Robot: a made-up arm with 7 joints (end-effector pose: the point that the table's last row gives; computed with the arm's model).
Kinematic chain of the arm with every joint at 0, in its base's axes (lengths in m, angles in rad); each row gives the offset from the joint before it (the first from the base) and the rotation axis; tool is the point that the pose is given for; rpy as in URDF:
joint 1: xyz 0 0 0.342 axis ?
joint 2: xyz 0 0 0 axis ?
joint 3: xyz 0 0 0.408 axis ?
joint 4: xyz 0.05 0 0 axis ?
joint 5: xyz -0.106 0 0.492 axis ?
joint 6: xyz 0 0 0 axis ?
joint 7: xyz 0.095 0 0 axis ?
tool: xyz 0 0 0 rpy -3.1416 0 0
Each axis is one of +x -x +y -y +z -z.
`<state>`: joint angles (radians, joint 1 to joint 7).
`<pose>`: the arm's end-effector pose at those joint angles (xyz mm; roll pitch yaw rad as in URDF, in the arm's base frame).
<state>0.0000 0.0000 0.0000 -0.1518 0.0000 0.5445 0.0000</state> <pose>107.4 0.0 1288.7 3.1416 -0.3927 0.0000</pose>
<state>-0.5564 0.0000 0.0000 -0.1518 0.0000 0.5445 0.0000</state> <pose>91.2 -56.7 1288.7 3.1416 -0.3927 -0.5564</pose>
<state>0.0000 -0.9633 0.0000 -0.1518 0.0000 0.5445 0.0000</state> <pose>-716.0 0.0 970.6 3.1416 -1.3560 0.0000</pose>
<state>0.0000 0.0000 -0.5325 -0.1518 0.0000 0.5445 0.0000</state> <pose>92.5 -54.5 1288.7 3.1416 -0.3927 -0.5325</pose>
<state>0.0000 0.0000 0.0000 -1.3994 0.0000 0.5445 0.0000</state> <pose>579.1 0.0 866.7 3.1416 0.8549 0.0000</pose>
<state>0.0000 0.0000 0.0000 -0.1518 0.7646 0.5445 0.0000</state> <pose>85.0 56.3 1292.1 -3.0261 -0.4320 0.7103</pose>
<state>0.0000 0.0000 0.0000 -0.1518 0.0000 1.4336 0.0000</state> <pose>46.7 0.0 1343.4 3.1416 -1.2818 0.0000</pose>
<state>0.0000 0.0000 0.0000 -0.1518 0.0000 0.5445 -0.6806</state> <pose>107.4 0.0 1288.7 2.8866 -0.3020 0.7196</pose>
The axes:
joint 1: +z
joint 2: +y
joint 3: +z
joint 4: -y
joint 5: +z
joint 6: -y
joint 7: -z

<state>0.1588 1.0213 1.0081 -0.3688 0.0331 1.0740 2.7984</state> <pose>841.6 307.6 756.6 2.3376 0.2556 -2.0365</pose>
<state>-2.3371 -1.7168 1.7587 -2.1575 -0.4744 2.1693 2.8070</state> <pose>565.6 -270.1 173.5 -0.8708 -0.7072 2.0262</pose>
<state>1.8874 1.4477 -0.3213 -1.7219 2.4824 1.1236 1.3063</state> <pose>4.9 559.6 -214.1 1.3147 0.4943 -2.2524</pose>
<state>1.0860 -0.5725 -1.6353 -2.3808 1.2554 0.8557 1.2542</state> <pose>441.6 -243.6 406.5 0.0367 0.8317 2.0247</pose>
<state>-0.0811 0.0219 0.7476 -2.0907 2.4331 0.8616 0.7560</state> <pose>464.5 411.7 593.2 -0.4744 0.3512 1.7609</pose>
